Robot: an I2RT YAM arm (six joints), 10 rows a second.
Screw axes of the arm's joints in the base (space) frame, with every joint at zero. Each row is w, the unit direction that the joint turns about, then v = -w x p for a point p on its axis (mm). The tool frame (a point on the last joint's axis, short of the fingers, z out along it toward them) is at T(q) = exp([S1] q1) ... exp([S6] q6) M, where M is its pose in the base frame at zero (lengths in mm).
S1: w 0 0 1 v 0 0 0
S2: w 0 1 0 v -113.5 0 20
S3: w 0 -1 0 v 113.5 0 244
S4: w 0 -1 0 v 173.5 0 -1
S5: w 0 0 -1 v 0 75 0
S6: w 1 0 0 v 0 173.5 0
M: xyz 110.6 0 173.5 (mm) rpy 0 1.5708 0 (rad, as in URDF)
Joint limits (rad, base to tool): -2.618..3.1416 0..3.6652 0..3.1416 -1.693..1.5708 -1.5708..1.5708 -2.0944..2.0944
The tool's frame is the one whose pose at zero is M.
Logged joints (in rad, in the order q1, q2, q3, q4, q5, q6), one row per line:
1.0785 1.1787 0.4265 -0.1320 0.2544 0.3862
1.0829 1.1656 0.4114 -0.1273 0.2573 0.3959
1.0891 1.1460 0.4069 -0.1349 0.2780 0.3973
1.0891 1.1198 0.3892 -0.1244 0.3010 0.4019
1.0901 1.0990 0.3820 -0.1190 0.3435 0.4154
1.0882 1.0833 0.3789 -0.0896 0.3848 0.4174
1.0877 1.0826 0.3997 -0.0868 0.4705 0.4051
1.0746 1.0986 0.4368 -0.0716 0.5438 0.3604
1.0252 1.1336 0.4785 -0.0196 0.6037 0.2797
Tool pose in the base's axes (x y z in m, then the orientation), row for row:
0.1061 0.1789 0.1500 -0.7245 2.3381 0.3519
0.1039 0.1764 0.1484 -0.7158 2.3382 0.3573
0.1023 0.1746 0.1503 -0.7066 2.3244 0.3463
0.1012 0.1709 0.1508 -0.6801 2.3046 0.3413
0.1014 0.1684 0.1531 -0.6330 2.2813 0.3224
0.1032 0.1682 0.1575 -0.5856 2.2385 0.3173
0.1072 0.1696 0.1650 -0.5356 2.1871 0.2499
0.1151 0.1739 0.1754 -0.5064 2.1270 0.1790
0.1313 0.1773 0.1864 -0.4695 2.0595 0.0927
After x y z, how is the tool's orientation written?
As a rotation vector, in radians.
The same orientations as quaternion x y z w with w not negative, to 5 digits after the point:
-0.27675 0.89312 0.13442 0.32813
-0.27353 0.89351 0.13654 0.32892
-0.27109 0.89176 0.13286 0.33707
-0.26253 0.88960 0.13175 0.34975
-0.24641 0.88804 0.12550 0.36732
-0.23065 0.88167 0.12497 0.39223
-0.21409 0.87423 0.09989 0.42415
-0.20540 0.86271 0.07260 0.45637
-0.19340 0.84837 0.03819 0.49133

